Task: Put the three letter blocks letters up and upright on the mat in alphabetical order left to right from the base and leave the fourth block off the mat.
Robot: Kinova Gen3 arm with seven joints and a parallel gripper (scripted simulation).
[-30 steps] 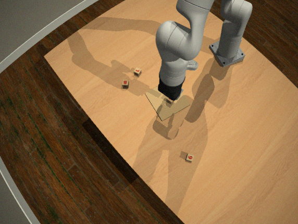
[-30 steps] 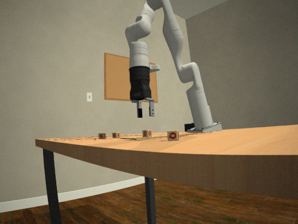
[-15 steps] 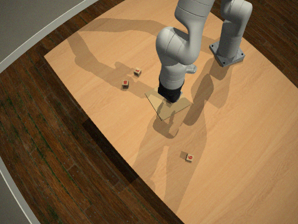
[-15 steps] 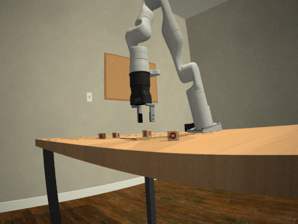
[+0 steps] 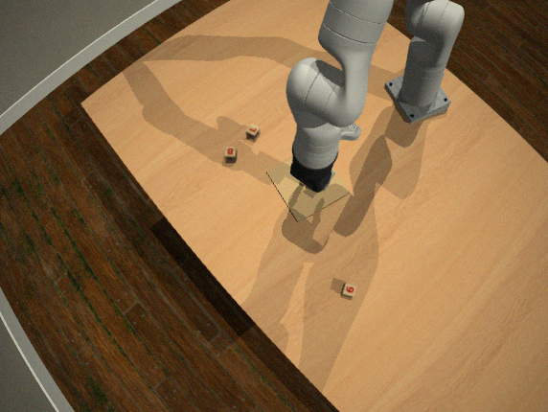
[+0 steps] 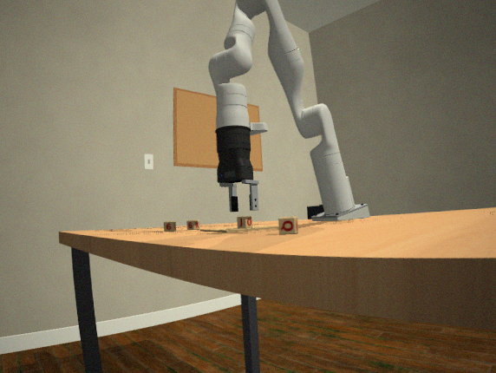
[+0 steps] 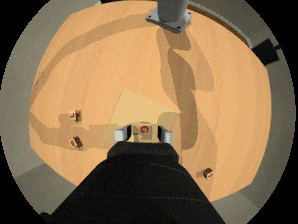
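Now: the tan mat 10 mm to the right of my hand and 60 mm below it. Also, from my hand: block marked B (120 mm ahead, 170 mm to the right, 50 mm below).
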